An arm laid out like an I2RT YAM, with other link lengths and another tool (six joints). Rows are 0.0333 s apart.
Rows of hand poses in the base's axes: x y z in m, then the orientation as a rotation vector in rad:
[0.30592, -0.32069, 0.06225, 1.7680, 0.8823, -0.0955]
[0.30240, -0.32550, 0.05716, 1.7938, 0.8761, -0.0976]
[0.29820, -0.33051, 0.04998, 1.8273, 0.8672, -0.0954]
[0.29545, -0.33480, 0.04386, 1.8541, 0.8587, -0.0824]
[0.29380, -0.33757, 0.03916, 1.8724, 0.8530, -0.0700]
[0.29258, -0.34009, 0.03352, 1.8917, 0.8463, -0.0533]
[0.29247, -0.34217, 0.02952, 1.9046, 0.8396, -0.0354]
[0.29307, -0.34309, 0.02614, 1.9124, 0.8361, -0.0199]
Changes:
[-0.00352, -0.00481, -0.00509, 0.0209, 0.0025, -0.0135]
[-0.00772, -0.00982, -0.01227, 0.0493, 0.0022, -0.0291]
[-0.01047, -0.01411, -0.01839, 0.0751, -0.0058, -0.0372]
[-0.01212, -0.01688, -0.02309, 0.0937, -0.0133, -0.0411]
[-0.01334, -0.01940, -0.02873, 0.1144, -0.0238, -0.0439]
[-0.01345, -0.02148, -0.03273, 0.1298, -0.0361, -0.0440]
[-0.01285, -0.02240, -0.03611, 0.1407, -0.0462, -0.0416]

